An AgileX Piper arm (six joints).
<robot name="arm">
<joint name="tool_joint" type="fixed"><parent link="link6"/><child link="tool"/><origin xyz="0 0 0" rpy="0 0 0"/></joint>
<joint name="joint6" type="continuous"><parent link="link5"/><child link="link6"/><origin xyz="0 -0.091 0" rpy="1.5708 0 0"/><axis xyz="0 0 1"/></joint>
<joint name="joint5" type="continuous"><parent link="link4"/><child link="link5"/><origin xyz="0 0 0" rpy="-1.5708 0 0"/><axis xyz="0 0 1"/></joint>
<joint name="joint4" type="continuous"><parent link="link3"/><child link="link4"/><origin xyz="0.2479 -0.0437 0" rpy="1.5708 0 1.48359"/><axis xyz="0 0 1"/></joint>
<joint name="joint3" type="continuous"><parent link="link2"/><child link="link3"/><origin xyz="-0.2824 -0.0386 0" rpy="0 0 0"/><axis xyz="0 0 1"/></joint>
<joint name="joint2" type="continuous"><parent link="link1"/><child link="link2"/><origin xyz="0 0 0" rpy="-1.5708 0 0"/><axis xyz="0 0 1"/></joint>
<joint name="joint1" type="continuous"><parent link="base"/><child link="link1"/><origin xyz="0 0 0.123" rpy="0 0 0"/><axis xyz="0 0 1"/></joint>
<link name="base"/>
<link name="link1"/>
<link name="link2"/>
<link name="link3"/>
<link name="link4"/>
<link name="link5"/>
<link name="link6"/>
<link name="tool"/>
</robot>
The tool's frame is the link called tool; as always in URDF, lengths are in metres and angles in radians. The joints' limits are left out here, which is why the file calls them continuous.
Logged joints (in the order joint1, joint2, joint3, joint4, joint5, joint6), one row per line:
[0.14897 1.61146 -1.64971 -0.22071 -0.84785 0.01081]
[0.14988 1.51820 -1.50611 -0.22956 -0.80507 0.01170]
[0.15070 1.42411 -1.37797 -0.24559 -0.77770 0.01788]
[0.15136 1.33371 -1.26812 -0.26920 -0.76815 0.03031]
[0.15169 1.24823 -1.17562 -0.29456 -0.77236 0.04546]
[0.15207 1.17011 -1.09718 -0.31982 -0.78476 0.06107]
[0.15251 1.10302 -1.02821 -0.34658 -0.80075 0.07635]
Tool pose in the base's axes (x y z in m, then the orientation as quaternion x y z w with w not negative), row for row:
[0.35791 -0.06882 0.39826 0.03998 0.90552 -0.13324 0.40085]
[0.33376 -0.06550 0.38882 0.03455 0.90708 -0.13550 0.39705]
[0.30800 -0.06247 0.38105 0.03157 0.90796 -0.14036 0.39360]
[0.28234 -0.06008 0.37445 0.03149 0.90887 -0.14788 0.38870]
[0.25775 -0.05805 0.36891 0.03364 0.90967 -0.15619 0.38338]
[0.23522 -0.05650 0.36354 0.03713 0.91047 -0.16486 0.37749]
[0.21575 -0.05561 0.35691 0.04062 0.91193 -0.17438 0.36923]
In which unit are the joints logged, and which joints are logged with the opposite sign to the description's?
The joints are logged in radians. Opposite sign: joint1, joint5.
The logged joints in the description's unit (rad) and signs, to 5 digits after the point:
[-0.14897 1.61146 -1.64971 -0.22071 0.84785 0.01081]
[-0.14988 1.51820 -1.50611 -0.22956 0.80507 0.01170]
[-0.15070 1.42411 -1.37797 -0.24559 0.77770 0.01788]
[-0.15136 1.33371 -1.26812 -0.26920 0.76815 0.03031]
[-0.15169 1.24823 -1.17562 -0.29456 0.77236 0.04546]
[-0.15207 1.17011 -1.09718 -0.31982 0.78476 0.06107]
[-0.15251 1.10302 -1.02821 -0.34658 0.80075 0.07635]

